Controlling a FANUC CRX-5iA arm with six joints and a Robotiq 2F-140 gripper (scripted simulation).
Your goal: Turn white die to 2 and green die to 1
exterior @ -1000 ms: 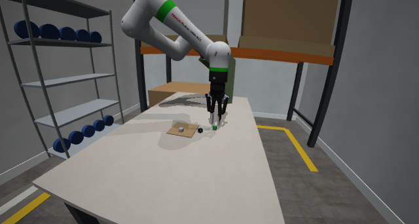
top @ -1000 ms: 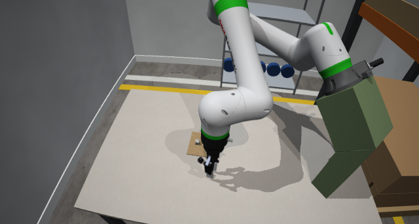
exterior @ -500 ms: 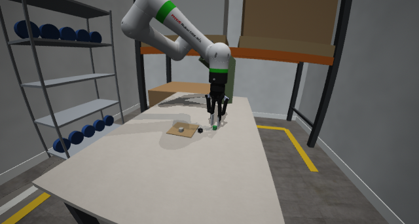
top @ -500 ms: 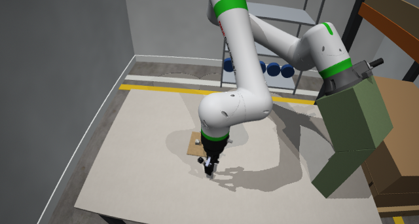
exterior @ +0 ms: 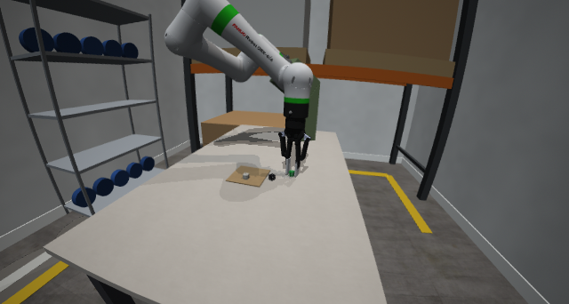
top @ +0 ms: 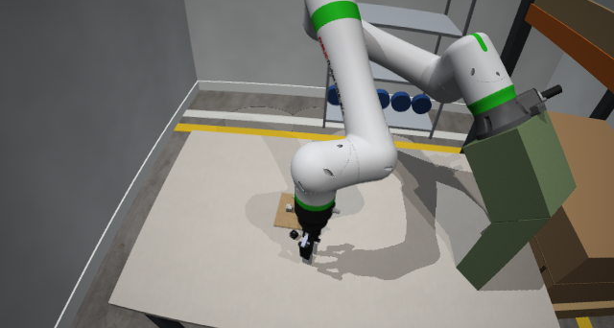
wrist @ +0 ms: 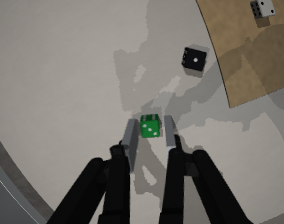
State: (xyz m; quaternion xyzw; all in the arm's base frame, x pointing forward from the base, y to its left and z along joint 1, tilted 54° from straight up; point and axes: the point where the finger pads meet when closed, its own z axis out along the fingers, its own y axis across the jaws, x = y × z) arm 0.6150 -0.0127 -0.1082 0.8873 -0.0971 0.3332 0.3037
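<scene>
Now: hand 3 cm above the green die. The rest, counted from my hand: mat: 17 cm to the right, 4 cm below, 2 cm ahead; black die: 8 cm to the right, 4 cm ahead, 3 cm below; white die: 18 cm to the right, 5 cm ahead, 2 cm below.
</scene>
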